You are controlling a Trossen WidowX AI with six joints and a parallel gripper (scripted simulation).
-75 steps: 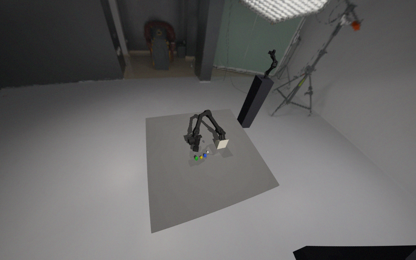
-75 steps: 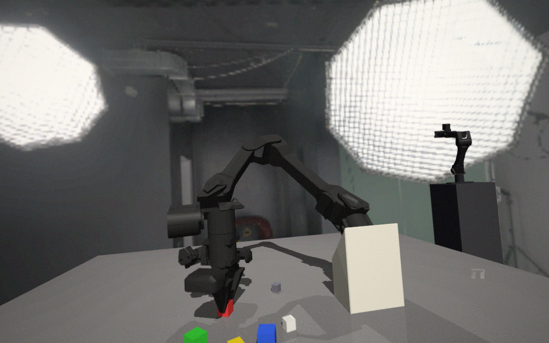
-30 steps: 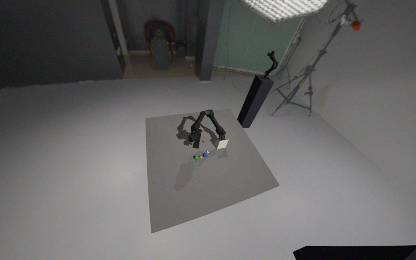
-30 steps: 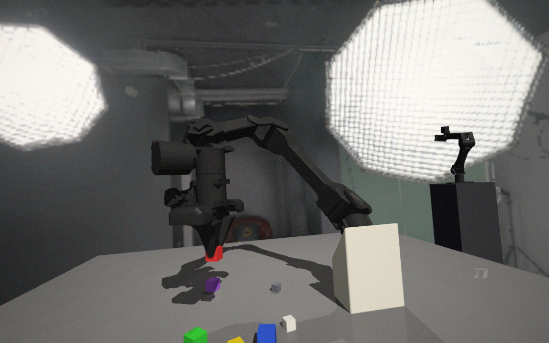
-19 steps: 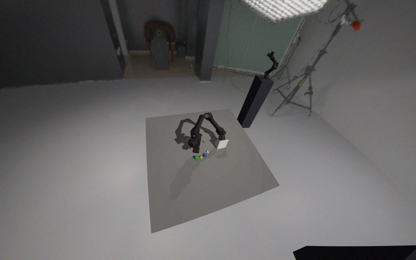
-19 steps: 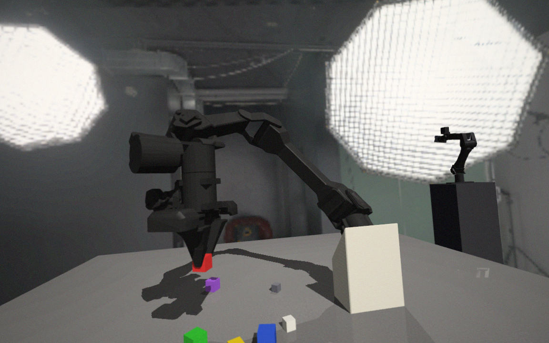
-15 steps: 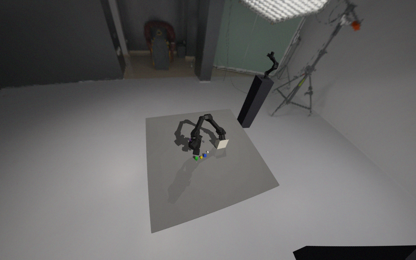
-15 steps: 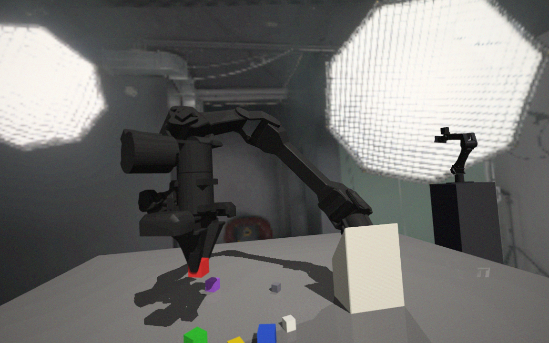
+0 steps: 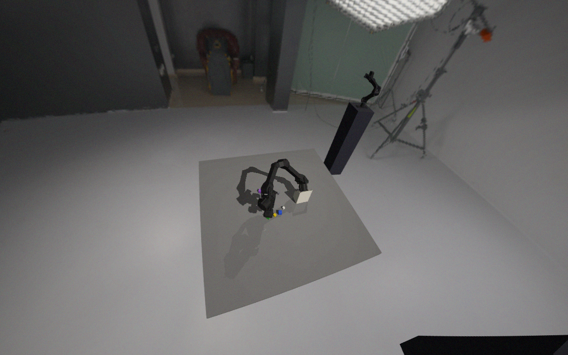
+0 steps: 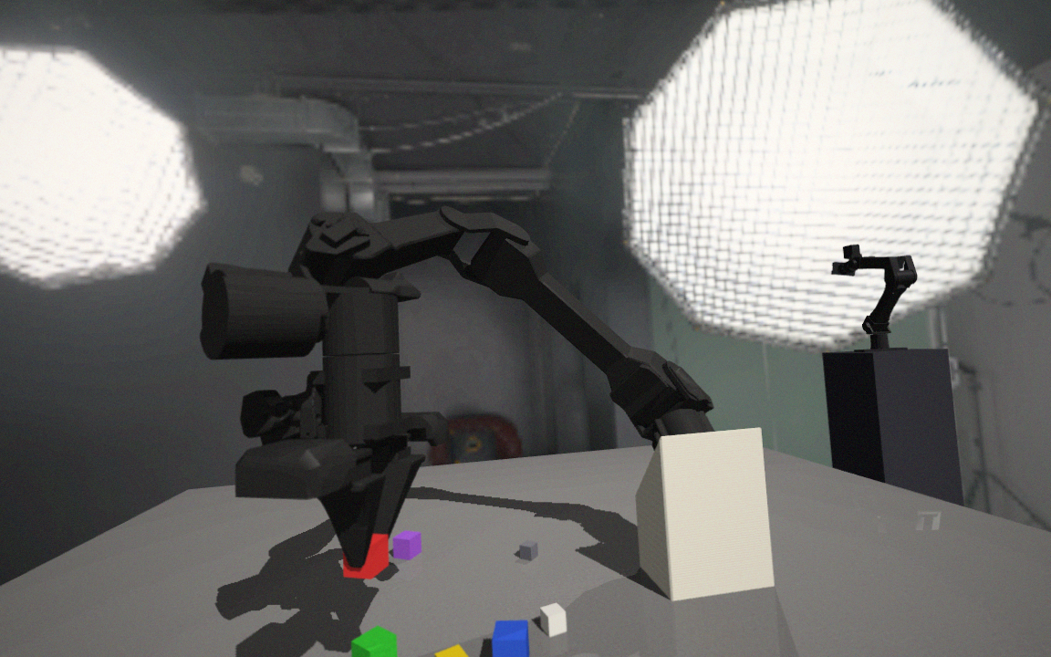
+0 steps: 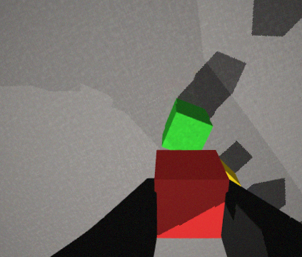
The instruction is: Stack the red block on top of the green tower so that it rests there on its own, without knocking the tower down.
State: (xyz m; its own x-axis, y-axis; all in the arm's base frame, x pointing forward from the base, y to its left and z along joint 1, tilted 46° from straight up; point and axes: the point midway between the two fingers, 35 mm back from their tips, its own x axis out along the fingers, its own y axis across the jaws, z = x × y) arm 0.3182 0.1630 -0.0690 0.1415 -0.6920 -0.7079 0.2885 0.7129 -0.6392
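My gripper tip is 10 cm above the yellow block, 6 cm past it and 2 cm to the left of it. Also, from my gripper tip: blue block: 11 cm behind, 9 cm below, 3 cm to the right; red block: right at my gripper tip; white block: 14 cm behind, 10 cm below, 8 cm to the right.
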